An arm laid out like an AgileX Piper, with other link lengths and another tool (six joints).
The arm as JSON. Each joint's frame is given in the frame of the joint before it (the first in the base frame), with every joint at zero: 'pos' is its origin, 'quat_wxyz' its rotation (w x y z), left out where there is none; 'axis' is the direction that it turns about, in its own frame. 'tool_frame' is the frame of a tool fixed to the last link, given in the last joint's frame.
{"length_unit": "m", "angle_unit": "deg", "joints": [
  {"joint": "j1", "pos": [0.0, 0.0, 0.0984], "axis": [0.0, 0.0, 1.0]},
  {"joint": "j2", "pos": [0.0, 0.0, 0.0], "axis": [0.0, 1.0, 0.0]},
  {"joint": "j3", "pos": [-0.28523, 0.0, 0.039], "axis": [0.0, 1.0, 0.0]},
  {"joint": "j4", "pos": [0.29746, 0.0, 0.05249], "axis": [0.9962, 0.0, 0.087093]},
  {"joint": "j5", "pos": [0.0, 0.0, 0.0], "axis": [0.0, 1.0, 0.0]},
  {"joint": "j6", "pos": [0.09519, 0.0, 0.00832], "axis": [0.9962, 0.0, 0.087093]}
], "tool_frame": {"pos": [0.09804, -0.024, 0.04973], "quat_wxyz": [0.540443, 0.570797, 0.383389, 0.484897]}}
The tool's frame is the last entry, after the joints.
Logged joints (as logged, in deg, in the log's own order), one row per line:
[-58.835, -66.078, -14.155, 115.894, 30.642, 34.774]
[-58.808, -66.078, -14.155, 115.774, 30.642, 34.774]
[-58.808, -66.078, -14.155, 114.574, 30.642, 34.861]
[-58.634, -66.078, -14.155, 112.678, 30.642, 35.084]
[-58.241, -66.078, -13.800, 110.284, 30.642, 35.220]
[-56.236, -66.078, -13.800, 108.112, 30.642, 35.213]
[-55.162, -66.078, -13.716, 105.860, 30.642, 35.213]
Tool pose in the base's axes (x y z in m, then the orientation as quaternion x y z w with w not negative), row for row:
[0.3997, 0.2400, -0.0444, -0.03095, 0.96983, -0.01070, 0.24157]
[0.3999, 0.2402, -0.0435, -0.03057, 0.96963, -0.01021, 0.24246]
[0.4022, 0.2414, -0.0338, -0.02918, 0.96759, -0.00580, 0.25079]
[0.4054, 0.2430, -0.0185, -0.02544, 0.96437, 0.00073, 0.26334]
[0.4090, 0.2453, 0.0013, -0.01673, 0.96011, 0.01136, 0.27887]
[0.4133, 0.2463, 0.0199, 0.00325, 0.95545, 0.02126, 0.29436]
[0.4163, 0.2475, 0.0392, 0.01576, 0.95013, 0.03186, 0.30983]
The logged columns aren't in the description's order. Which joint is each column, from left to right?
Columns, left to right: j6, j3, j4, j2, j1, j5.
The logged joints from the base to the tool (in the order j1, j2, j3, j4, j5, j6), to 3 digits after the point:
[30.642, 115.894, -66.078, -14.155, 34.774, -58.835]
[30.642, 115.774, -66.078, -14.155, 34.774, -58.808]
[30.642, 114.574, -66.078, -14.155, 34.861, -58.808]
[30.642, 112.678, -66.078, -14.155, 35.084, -58.634]
[30.642, 110.284, -66.078, -13.800, 35.220, -58.241]
[30.642, 108.112, -66.078, -13.800, 35.213, -56.236]
[30.642, 105.860, -66.078, -13.716, 35.213, -55.162]

